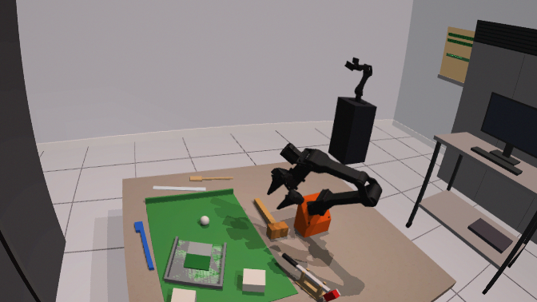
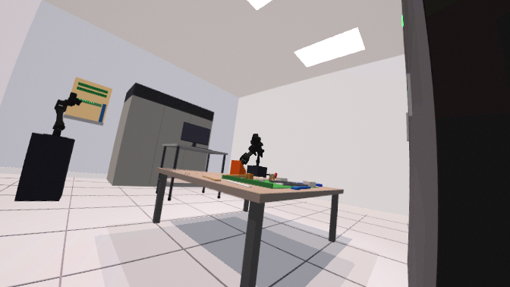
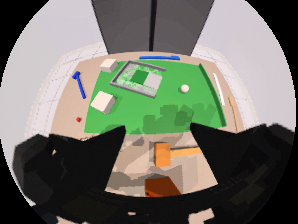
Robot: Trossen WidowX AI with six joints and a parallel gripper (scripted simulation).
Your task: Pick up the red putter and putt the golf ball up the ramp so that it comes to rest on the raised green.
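The red putter is 5 cm behind my gripper tip, 29 cm to the left of it and 17 cm below it. The rest, counted from my gripper tip: wooden stand (5 cm behind, 31 cm to the left, 19 cm below); then white golf ball (23 cm ahead, 19 cm to the right, 20 cm below); then green mat (25 cm ahead, 5 cm to the right, 22 cm below).
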